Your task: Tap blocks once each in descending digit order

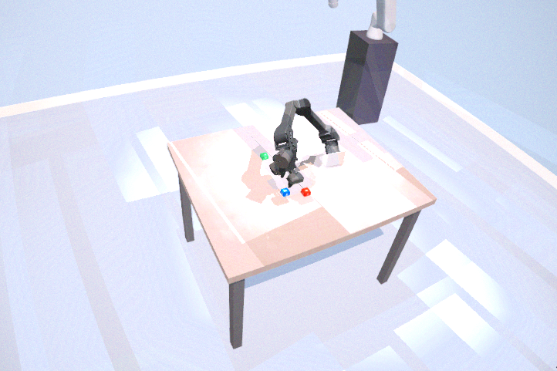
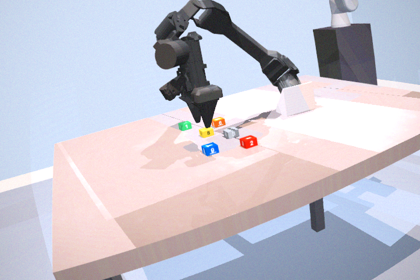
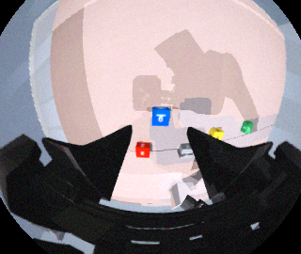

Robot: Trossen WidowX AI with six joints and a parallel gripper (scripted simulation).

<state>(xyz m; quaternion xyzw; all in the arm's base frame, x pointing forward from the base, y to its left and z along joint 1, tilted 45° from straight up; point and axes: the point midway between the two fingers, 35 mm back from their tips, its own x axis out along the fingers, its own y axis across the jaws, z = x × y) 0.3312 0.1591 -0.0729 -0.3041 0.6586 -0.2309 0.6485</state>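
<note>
The blue block lies 1 cm behind my gripper tip, 1 cm to the right of it and 7 cm below it. From my gripper tip the other things lie so: grey block 9 cm behind, 9 cm to the right, 7 cm below; red block 10 cm behind, 2 cm to the left, 7 cm below; yellow block 4 cm behind, 16 cm to the right, 7 cm below.
</note>
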